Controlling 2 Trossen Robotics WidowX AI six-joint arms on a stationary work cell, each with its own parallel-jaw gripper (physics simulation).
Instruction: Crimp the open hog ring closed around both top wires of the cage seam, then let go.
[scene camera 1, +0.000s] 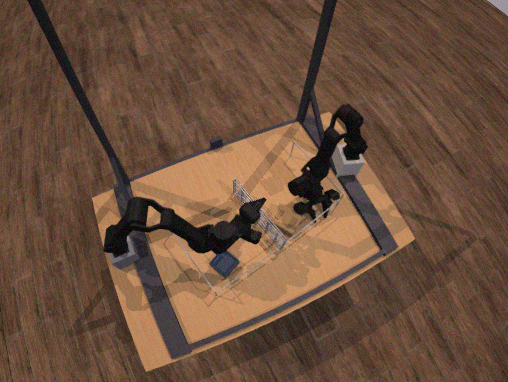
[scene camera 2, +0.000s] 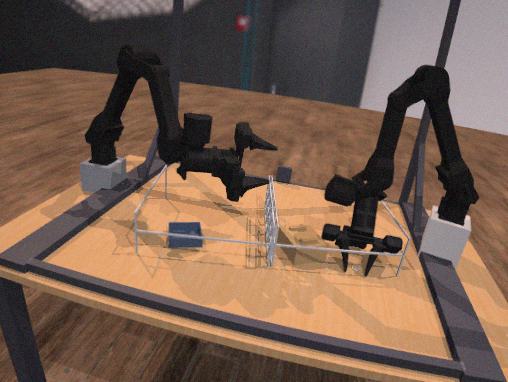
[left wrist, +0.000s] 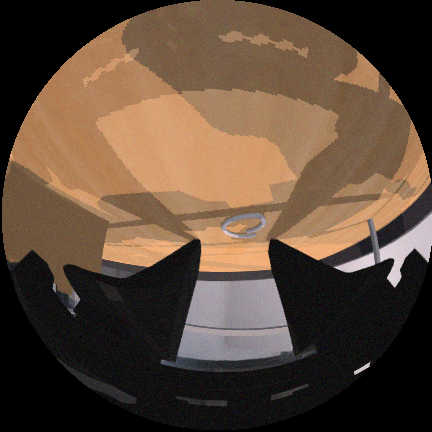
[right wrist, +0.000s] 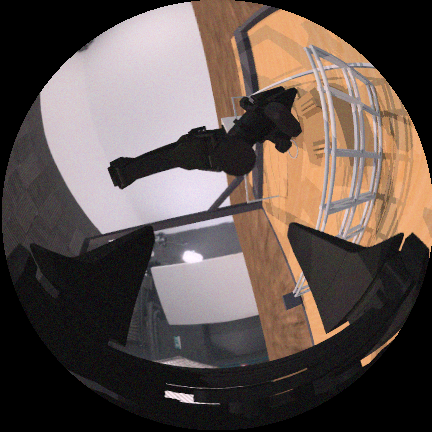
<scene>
My left gripper (scene camera 2: 355, 273) is part open and touches a tan block (scene camera 2: 297, 234). My right gripper (scene camera 2: 273, 165) is open, holding nothing. The table carries a blue tray (scene camera 2: 185, 228). Further things: a frame post (scene camera 2: 177, 20) and a dark rail (left wrist: 407, 220).
The tan block is seen too in the left wrist view (left wrist: 60, 232) and in the right wrist view (right wrist: 308, 109). My left gripper shows as well in scene camera 1 (scene camera 1: 320, 220), in the left wrist view (left wrist: 235, 245) and in the right wrist view (right wrist: 288, 87). My right gripper is seen too in scene camera 1 (scene camera 1: 261, 203) and in the right wrist view (right wrist: 222, 231). The left wrist view misses the blue tray, which is hidden by the tan block. The right wrist view misses the blue tray: it is out of frame.
</scene>
